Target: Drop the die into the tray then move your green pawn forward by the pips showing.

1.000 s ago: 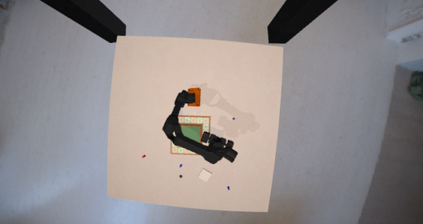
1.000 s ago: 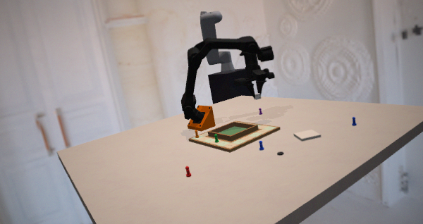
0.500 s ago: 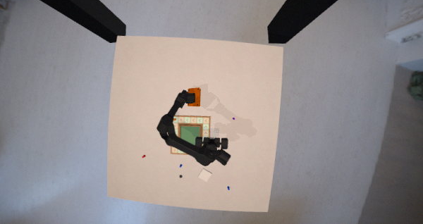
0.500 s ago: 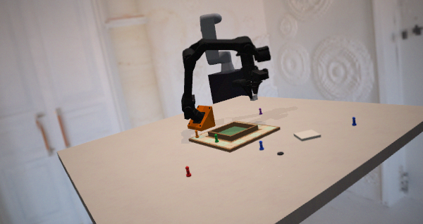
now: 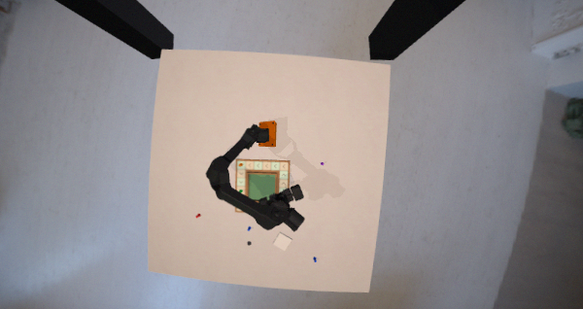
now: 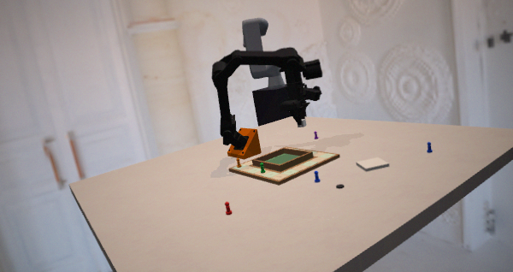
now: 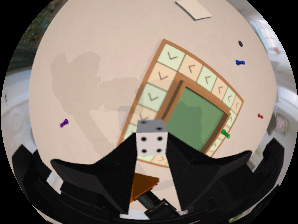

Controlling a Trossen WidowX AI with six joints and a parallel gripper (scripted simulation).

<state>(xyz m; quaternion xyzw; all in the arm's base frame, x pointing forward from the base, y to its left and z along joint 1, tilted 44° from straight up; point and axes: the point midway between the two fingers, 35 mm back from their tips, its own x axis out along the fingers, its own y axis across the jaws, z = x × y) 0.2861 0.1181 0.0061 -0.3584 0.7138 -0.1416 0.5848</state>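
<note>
Now: the green pawn 10 mm ahead of my gripper tip, 220 mm to the right of it and 100 mm below it. The rest, counted from my gripper tip: purple pawn 120 mm behind, 210 mm to the left, 110 mm below; green-floored tray 10 mm behind, 110 mm to the right, 120 mm below; white die right at my gripper tip.
</note>
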